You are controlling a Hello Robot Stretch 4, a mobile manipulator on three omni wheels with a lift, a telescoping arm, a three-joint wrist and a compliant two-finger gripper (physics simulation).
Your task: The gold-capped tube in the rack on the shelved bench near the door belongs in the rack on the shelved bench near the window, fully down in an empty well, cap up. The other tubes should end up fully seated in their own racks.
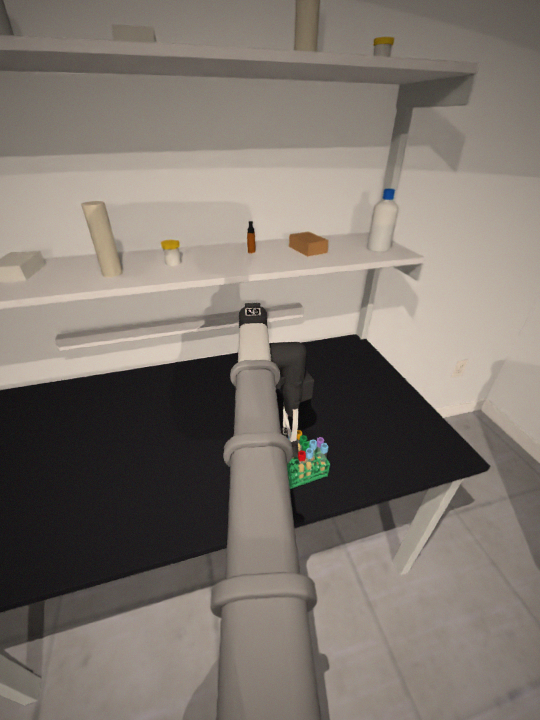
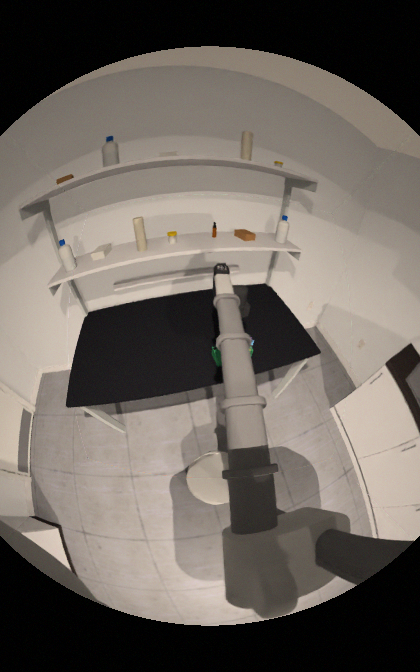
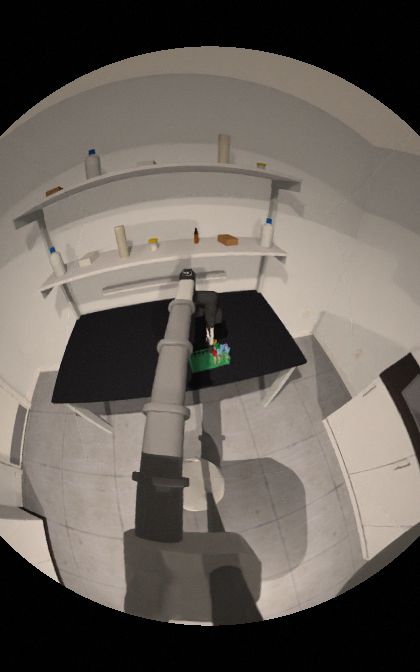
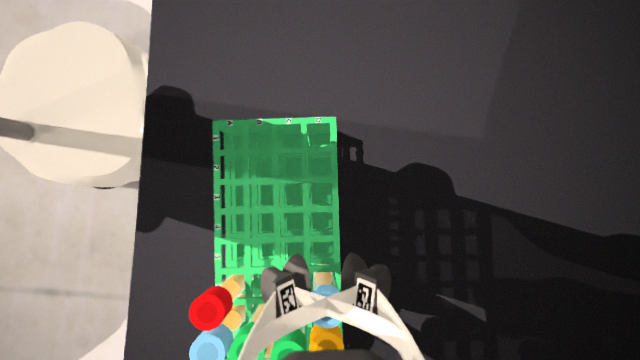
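Pixels of known places: gripper, fingertip midpoint: (image 3: 208, 348) (image 4: 325, 275); robot's base, link origin: (image 2: 214, 476) (image 3: 195, 483).
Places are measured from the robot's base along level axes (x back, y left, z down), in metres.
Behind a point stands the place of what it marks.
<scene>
A green rack (image 1: 309, 480) {x -0.618, y -0.138, z -0.747 m} (image 2: 216, 356) {x -0.600, y 0.001, z -0.789 m} (image 3: 202, 363) {x -0.614, y -0.055, z -0.764 m} (image 4: 216, 185) {x -0.590, y -0.049, z -0.792 m} stands on the black bench top, its tubes crowded at one end. The wells toward row 1 are unfilled. My gripper (image 1: 291, 446) {x -0.684, y -0.087, z -0.799 m} (image 4: 325, 275) {x -0.684, y -0.087, z -0.799 m} points down over the filled end, its fingertips drawn in close on both sides of a light-blue-capped tube (image 4: 327, 319) {x -0.689, y -0.097, z -0.854 m}; it looks shut on it. How high that tube sits is unclear. The orange-gold cap (image 1: 298, 434) {x -0.686, y -0.111, z -0.854 m} (image 4: 326, 339) {x -0.691, y -0.107, z -0.853 m} is directly beside it. A red cap (image 1: 302, 455) {x -0.618, y -0.113, z -0.854 m} (image 4: 207, 310) {x -0.625, y -0.111, z -0.854 m}, green caps (image 4: 289, 343) {x -0.673, y -0.115, z -0.854 m} and another light-blue cap (image 4: 208, 346) {x -0.631, y -0.129, z -0.854 m} stand nearby. Door or window is not visible.
The black bench (image 1: 116, 453) {x -0.747, y 0.415, z -0.735 m} has two wall shelves (image 1: 203, 268) {x -1.015, y 0.135, z -1.192 m} (image 1: 220, 61) {x -0.976, y 0.050, z -1.630 m} above it, with bottles, jars and boxes. My arm (image 1: 264, 511) {x -0.271, y -0.003, z -1.221 m} spans the bench front. A round stool (image 2: 207, 477) {x -0.006, y 0.058, z -0.187 m} (image 4: 65, 100) {x 0.010, y 0.002, z -0.187 m} stands before the bench. Cabinets (image 3: 385, 450) {x 0.048, y -1.237, z -0.604 m} stand at the right.
</scene>
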